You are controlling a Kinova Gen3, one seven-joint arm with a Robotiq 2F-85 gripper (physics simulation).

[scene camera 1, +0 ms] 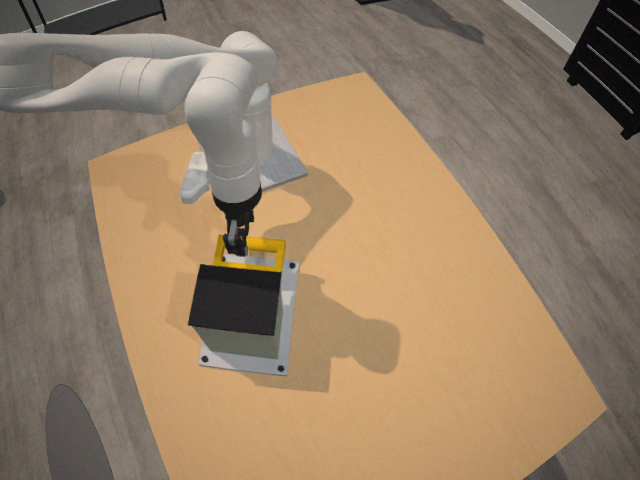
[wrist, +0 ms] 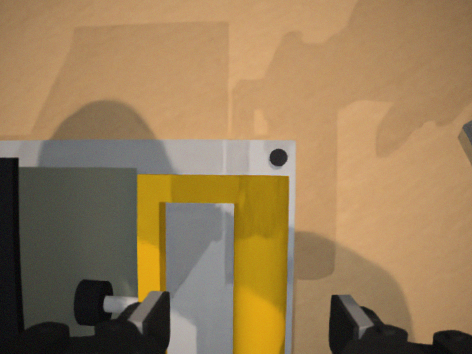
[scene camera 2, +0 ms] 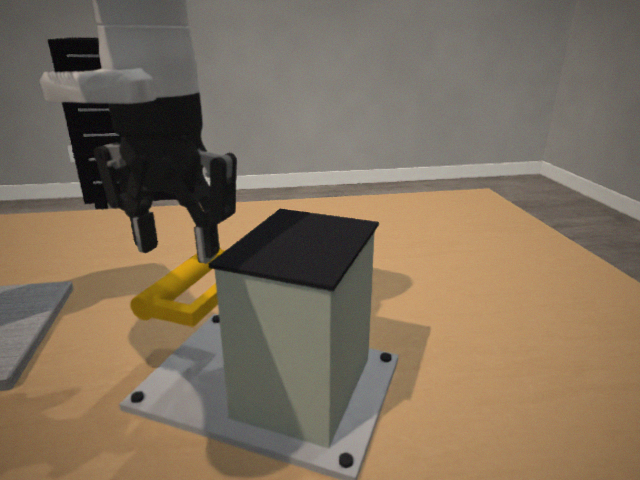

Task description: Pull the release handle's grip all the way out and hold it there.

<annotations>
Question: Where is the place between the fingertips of the gripper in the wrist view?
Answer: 249, 317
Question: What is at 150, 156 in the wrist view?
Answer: A light grey plate.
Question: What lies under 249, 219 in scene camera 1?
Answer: The gripper.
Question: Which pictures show the gripper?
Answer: Scene camera 1, the wrist view and scene camera 2: all of them.
</annotations>
